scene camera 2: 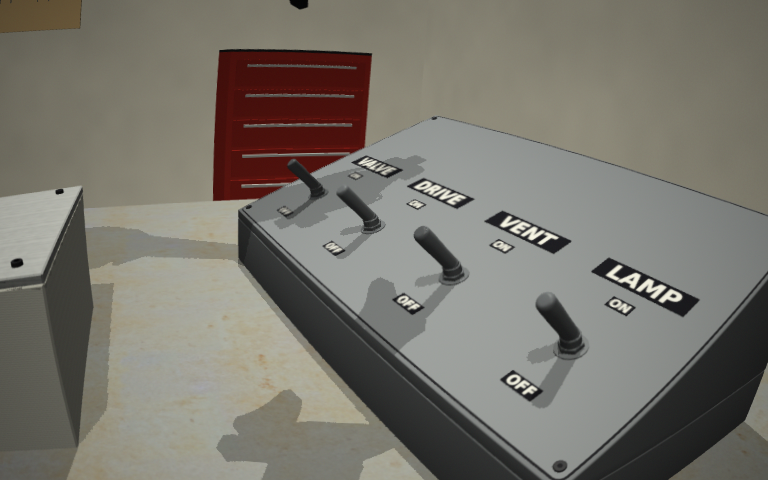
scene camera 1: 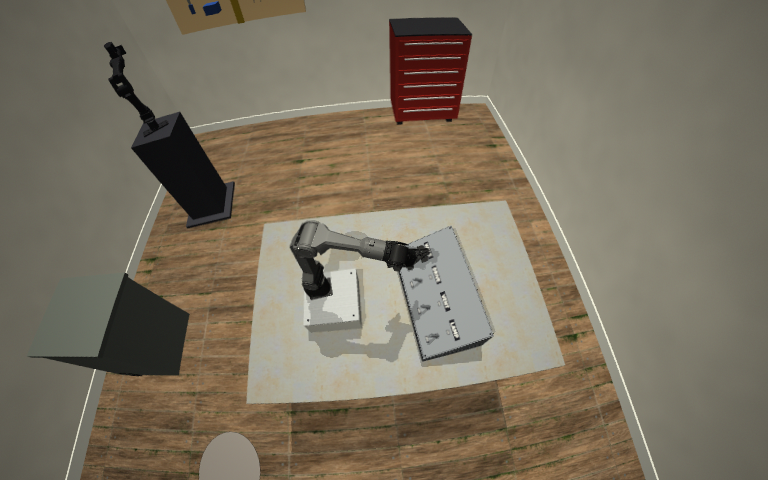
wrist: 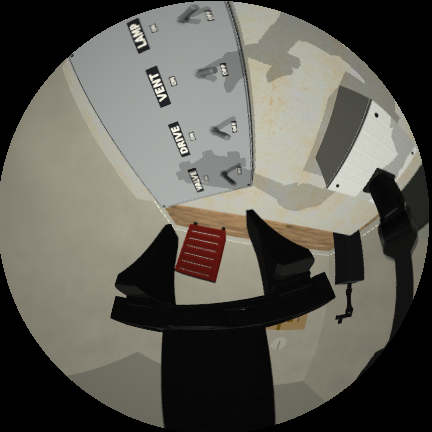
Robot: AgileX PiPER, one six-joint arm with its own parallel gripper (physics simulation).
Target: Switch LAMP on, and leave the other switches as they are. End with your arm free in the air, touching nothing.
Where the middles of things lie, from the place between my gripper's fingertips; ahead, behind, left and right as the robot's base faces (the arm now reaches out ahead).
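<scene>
My hand, relative to the grey switch panel (scene camera 2: 458, 364): 21 cm above it, 6 cm to the left of it, 11 cm short of it.
</scene>
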